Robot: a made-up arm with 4 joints. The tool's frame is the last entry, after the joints.
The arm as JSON. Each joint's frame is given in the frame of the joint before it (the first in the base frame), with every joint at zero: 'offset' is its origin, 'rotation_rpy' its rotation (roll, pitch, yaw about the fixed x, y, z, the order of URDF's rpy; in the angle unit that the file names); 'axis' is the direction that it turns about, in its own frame. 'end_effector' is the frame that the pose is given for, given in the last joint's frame.
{
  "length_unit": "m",
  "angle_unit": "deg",
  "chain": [
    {
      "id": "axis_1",
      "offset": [
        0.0,
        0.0,
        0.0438
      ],
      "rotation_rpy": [
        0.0,
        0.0,
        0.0
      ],
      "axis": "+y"
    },
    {
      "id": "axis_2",
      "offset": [
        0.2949,
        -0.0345,
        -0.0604
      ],
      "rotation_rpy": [
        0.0,
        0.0,
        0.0
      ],
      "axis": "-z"
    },
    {
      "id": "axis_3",
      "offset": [
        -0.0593,
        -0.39,
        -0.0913
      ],
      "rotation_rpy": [
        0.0,
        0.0,
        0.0
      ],
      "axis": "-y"
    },
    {
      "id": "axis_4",
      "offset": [
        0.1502,
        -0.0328,
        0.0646
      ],
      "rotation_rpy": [
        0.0,
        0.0,
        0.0
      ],
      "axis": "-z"
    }
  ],
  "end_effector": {
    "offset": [
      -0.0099,
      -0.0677,
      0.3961
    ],
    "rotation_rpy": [
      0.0,
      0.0,
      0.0
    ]
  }
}
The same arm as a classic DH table. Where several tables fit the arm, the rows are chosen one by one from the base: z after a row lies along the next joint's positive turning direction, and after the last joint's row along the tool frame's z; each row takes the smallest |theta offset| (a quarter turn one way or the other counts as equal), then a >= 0, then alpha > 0; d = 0 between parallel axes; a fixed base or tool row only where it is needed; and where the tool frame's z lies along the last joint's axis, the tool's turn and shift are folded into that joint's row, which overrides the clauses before.
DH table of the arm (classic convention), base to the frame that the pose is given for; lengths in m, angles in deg. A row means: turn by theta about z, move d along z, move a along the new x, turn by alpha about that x. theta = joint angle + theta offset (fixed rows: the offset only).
base (fixed): d 0.0438; theta offset 0; a 0; alpha -90
axis_1: d -0.0345; theta offset 0; a 0.2949; alpha -90
axis_2: d 0.1517; theta offset 0; a -0.0593; alpha -90
axis_3: d 0.4228; theta offset 0; a 0.1502; alpha 90
axis_4: d 0; theta offset -81.68; a -0.0684; alpha 180
tool (fixed): d 0.4607; theta offset -81.68; a 0; alpha 0

